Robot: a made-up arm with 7 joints.
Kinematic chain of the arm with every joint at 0, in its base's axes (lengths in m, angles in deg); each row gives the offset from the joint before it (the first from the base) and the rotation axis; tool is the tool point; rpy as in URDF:
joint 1: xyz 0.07 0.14 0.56 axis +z
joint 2: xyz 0.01 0 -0.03 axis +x
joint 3: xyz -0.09 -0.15 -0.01 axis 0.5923 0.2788 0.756
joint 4: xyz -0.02 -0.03 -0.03 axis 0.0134 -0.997 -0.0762
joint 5: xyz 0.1 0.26 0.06 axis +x
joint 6: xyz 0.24 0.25 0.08 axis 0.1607 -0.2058 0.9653
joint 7: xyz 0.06 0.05 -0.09 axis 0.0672 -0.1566 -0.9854
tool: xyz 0.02 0.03 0.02 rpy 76.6 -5.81 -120
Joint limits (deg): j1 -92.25..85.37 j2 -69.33..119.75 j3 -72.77..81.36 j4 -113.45..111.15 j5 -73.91..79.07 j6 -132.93..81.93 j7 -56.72..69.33
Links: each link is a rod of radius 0.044 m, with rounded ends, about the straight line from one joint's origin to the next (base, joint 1, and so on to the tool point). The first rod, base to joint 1, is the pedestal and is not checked.
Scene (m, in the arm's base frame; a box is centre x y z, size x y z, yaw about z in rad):
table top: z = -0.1
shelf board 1: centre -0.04 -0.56 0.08 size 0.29 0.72 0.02 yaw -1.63
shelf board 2: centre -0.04 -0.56 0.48 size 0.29 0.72 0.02 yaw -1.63
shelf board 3: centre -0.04 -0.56 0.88 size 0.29 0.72 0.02 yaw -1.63
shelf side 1: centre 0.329 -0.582 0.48 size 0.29 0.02 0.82 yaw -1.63
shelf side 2: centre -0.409 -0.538 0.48 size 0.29 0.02 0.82 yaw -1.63
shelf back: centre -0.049 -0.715 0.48 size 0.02 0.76 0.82 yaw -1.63
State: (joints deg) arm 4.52 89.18 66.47 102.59 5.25 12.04 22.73
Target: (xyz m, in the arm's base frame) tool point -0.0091 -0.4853 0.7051
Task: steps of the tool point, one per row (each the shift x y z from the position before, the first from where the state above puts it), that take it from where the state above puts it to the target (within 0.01 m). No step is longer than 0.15 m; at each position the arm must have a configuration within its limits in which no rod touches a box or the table.
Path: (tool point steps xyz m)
1: -0.0157 0.0557 0.0072
2: -0.0012 0.0623 0.0011
3: 0.0110 0.0650 -0.0031
4: 0.0206 0.0644 -0.0052
5: 0.0365 -0.0393 0.1369
6: 0.0539 0.0024 0.1366
7: 0.0661 0.0443 0.1215
8: -0.0109 -0.0501 0.0078
9: -0.0061 -0.0524 0.0029
10: -0.0007 -0.0524 -0.0024
11: 0.0055 -0.0502 -0.0083

